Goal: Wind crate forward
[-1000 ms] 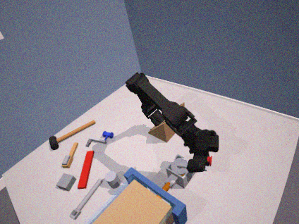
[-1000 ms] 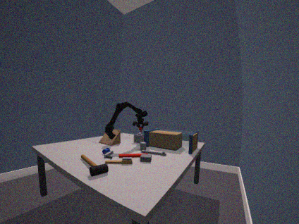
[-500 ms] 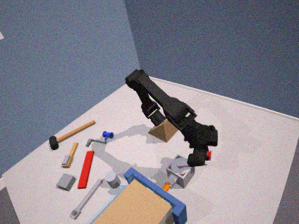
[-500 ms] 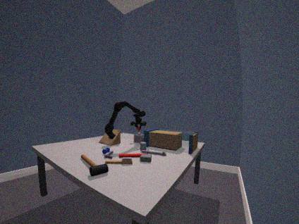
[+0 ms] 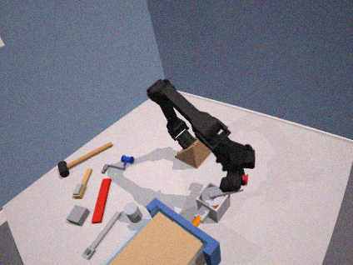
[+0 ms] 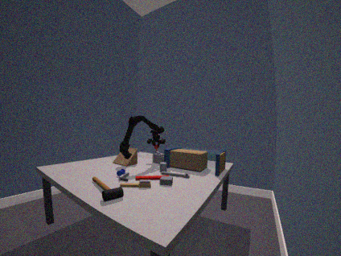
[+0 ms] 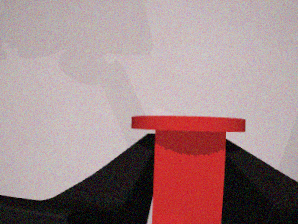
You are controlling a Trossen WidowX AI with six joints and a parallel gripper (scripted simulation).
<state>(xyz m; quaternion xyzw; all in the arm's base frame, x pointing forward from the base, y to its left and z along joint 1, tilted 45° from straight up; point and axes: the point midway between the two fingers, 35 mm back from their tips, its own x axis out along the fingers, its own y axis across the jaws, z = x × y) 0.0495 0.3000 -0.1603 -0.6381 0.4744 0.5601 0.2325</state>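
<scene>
Right now my gripper tip is 40 mm to the left of the winch handle, 40 mm short of it and 30 mm above it. Also, from my gripper tip: red knob (20 mm to the right, 10 mm ahead); grey winch (100 mm below, 80 mm to the right, 80 mm ahead); blue steel frame (250 mm ahead, 50 mm to the right, 30 mm below).
</scene>
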